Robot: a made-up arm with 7 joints. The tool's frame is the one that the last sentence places.
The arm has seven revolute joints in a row. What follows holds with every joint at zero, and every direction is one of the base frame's. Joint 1 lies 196.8 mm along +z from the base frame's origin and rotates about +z. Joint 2 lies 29.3 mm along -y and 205.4 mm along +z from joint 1 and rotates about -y. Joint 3 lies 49.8 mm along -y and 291.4 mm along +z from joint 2 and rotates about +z. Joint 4 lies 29.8 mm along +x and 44.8 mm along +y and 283.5 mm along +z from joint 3 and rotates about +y. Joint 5 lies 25.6 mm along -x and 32.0 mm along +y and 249.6 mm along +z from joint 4 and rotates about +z. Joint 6 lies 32.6 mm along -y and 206.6 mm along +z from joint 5 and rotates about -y. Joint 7 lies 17.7 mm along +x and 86.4 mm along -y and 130.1 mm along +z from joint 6 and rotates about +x. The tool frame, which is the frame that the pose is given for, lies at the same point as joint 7; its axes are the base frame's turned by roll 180.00, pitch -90.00 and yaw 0.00 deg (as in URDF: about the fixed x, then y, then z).
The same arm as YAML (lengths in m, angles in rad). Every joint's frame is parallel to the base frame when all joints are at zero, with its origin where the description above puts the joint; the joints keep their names.
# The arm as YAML. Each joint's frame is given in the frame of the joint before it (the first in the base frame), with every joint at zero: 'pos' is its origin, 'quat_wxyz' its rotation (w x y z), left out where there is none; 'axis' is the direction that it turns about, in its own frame. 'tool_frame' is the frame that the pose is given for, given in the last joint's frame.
length_unit: m
angle_unit: rad
joints:
  - joint: joint 1
    pos: [0.0, 0.0, 0.1968]
    axis: [0.0, 0.0, 1.0]
  - joint: joint 2
    pos: [0.0, -0.0293, 0.2054]
    axis: [0.0, -1.0, 0.0]
  - joint: joint 3
    pos: [0.0, -0.0498, 0.2914]
    axis: [0.0, 0.0, 1.0]
  - joint: joint 4
    pos: [0.0298, 0.0448, 0.2835]
    axis: [0.0, 1.0, 0.0]
  - joint: joint 5
    pos: [-0.0256, 0.032, 0.2496]
    axis: [0.0, 0.0, 1.0]
  - joint: joint 6
    pos: [0.0, -0.0326, 0.2066]
    axis: [0.0, -1.0, 0.0]
  - joint: joint 7
    pos: [0.0177, -0.0864, 0.1301]
    axis: [1.0, 0.0, 0.0]
tool_frame:
  pos: [0.0, 0.0, 0.0]
  quat_wxyz: [0.0, 0.707107, 0.0, 0.707107]

